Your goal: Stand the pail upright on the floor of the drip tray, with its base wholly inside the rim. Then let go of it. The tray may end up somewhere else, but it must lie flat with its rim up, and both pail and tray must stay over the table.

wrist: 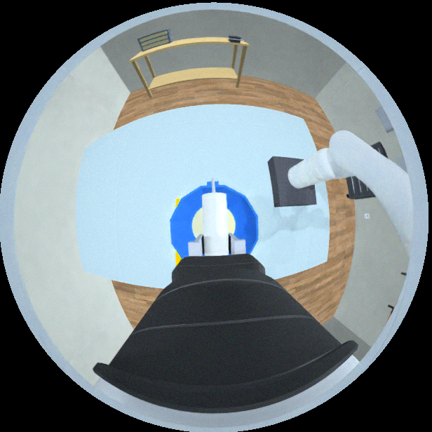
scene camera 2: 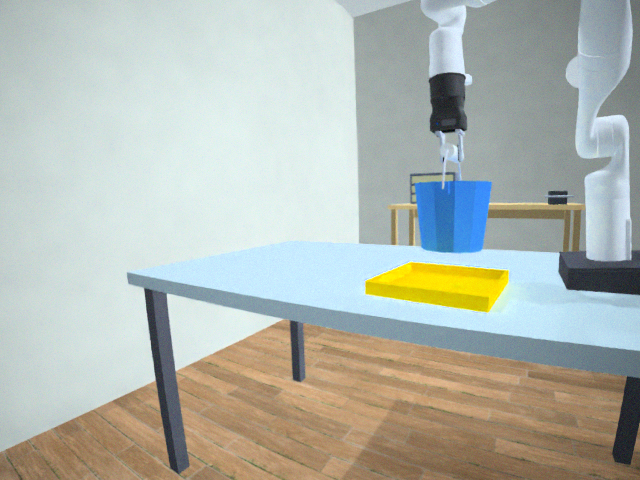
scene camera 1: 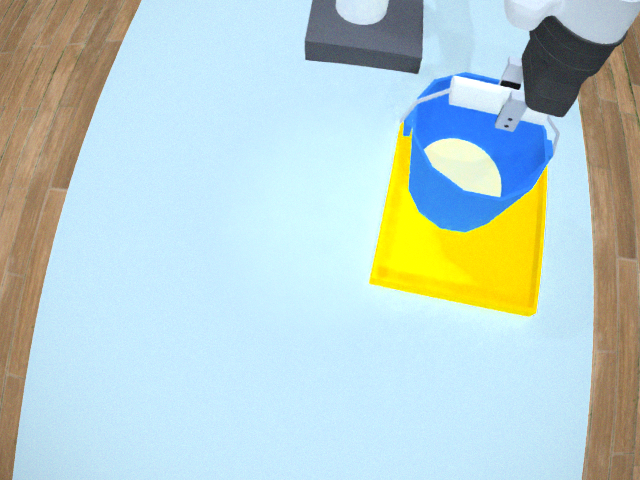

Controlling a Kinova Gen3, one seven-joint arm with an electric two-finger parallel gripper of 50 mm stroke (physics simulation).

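Places are measured from the arm's base along level axes (x back, y left, z down), in centimetres.
Pixels of known places: gripper, fingertip midpoint: (scene camera 2: 451, 161) (scene camera 1: 503, 112); arm's base, origin of the base link: (scene camera 2: 607, 257) (scene camera 1: 361, 6).
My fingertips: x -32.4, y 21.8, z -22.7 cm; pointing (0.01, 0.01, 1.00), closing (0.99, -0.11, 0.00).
Observation:
For each thing: its top centre in the pictures, then the offset to it from my fingertips. Level surfaces: height alone.
- blue pail, middle of its top: (scene camera 1: 503, 92) (scene camera 2: 452, 146) dy -1.1, dx -0.2, dz -3.6 cm
- white handle grip, middle of its top: (scene camera 1: 503, 92) (scene camera 2: 452, 146) dy -1.1, dx -0.1, dz -3.6 cm
- yellow drip tray, middle of its top: (scene camera 1: 470, 214) (scene camera 2: 441, 275) dy +2.9, dx -1.1, dz +25.7 cm
- pale blue table, its level: dz +28.7 cm
The blue pail (scene camera 1: 439, 206) (scene camera 2: 453, 217) (wrist: 181, 225) hangs upright in the air by its handle. Its pale inner bottom shows in scene camera 1 and the wrist view. My gripper (scene camera 1: 509, 98) (scene camera 2: 451, 156) (wrist: 215, 240) is shut on the white handle grip (scene camera 1: 473, 94) (scene camera 2: 448, 150) (wrist: 215, 215) above the pail. The yellow drip tray (scene camera 1: 485, 268) (scene camera 2: 429, 296) (wrist: 178, 258) lies flat, rim up, on the table. In scene camera 1 the pail covers the tray's back part. In scene camera 2 the pail's base shows above and behind the tray's back rim, apart from it. Slivers of tray show left of the pail in the wrist view.
The arm's dark base block (scene camera 1: 361, 54) (scene camera 2: 594, 276) (wrist: 295, 195) stands on the pale blue table (scene camera 1: 206, 258) (scene camera 2: 232, 279) (wrist: 150, 160), beyond the tray in scene camera 1. The table's right edge runs near the tray there. A wooden side table (scene camera 2: 516, 206) (wrist: 195, 42) stands apart in the background.

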